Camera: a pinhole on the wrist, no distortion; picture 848 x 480 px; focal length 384.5 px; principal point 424.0 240.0 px. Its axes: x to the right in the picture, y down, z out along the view. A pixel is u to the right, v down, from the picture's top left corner.
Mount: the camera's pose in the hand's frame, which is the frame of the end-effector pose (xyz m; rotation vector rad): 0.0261 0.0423 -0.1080 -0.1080 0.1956 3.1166
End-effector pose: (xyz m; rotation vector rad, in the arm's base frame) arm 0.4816 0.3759 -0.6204 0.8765 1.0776 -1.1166
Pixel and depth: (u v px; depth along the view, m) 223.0 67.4 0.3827
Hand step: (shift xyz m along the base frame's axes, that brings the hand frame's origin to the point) 0.3254 -0.2388 -0.1204
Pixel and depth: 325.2 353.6 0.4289
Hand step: 0.0527 -0.3529 -0.0110
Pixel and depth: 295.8 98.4 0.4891
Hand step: 0.3655 -0.3181 -0.0506
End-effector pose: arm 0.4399 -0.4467 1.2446 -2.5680 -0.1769 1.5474
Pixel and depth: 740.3 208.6 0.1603
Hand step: -0.0869 -0.0934 0.0687
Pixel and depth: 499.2 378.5 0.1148
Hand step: -0.0100 -0.0160 -0.0028
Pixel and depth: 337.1 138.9 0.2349
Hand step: -0.0729 -0.1122 -0.1353
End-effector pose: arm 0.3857 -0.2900 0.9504 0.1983 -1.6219 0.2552
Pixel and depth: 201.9 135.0 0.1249
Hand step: -0.0474 0.0849 0.0851
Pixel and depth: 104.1 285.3 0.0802
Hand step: 0.0041 0.0492 0.0862
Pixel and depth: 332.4 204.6 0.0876
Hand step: 0.0000 0.0655 0.0395
